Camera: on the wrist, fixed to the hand. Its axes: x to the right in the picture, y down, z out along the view.
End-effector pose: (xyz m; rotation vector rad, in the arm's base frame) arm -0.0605 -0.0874 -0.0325 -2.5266 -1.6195 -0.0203
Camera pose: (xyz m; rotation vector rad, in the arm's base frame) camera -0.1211 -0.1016 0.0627 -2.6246 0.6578 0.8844
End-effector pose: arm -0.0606 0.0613 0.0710 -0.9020 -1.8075 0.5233
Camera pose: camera 0.0098 -0.0041 0.1317 -1.8059 -0.7563 2.1087
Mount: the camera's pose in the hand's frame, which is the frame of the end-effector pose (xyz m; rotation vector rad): -0.0300 -0.0595 -0.0921 0.5071 -0.3840 1.6019
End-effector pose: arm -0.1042 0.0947 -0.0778 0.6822 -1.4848 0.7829
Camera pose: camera 0.0001 0.1324 -0.1027 0.2079 2.0476 -2.3379
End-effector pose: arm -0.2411 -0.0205 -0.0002 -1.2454 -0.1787 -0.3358
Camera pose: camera -0.2942 -0.1199 0.0148 -0.6240 0.4060 1.2617
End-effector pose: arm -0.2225 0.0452 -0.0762 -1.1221 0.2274 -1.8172
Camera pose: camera -0.3270 0.0729 -0.1114 -0.5134 0.2801 -0.1851
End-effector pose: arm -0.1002 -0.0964 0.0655 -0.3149 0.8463 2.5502
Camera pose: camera -0.0389 -0.1197 -0.0273 -0.8613 -1.1170 -1.7527
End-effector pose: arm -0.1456 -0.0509 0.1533 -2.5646 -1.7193 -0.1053
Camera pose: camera -0.2145 -0.0634 0.2428 -2.7064 0.6127 0.7568
